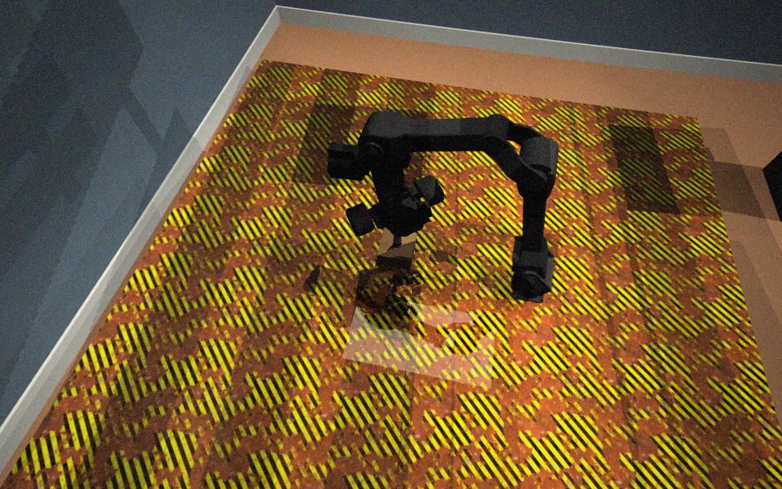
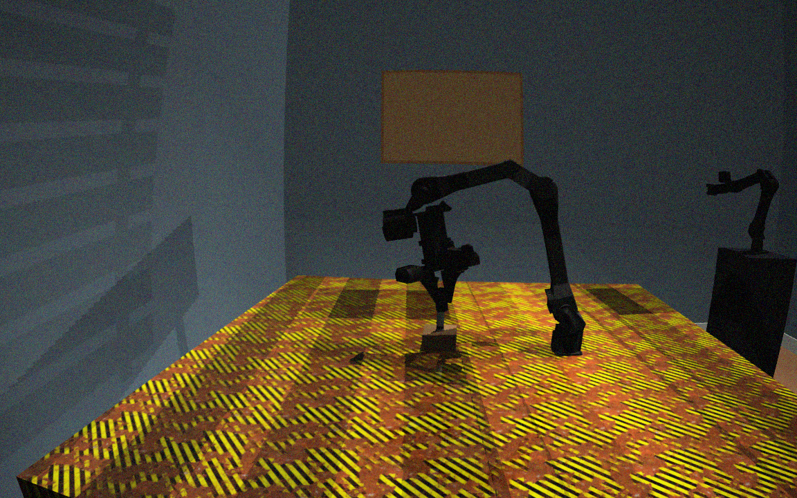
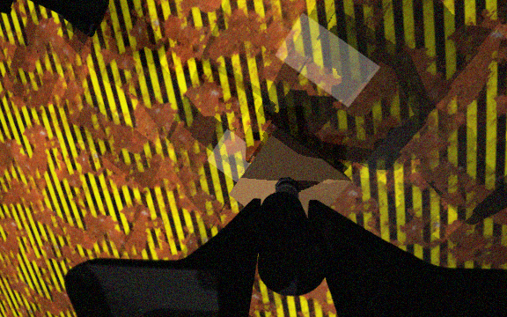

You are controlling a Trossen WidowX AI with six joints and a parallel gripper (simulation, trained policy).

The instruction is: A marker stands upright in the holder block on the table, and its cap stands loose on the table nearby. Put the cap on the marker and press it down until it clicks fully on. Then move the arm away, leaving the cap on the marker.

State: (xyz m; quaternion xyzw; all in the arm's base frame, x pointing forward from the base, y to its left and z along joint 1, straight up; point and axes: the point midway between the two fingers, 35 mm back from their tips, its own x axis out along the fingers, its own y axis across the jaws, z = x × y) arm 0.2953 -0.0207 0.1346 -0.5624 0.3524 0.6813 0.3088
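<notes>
Right now my gripper tip is 1 cm short of the tan holder block, 1 cm to the left of it and 8 cm above it. The rest, counted from my gripper tip: dark marker cap 1 cm ahead, 1 cm to the right, 1 cm above.
</notes>
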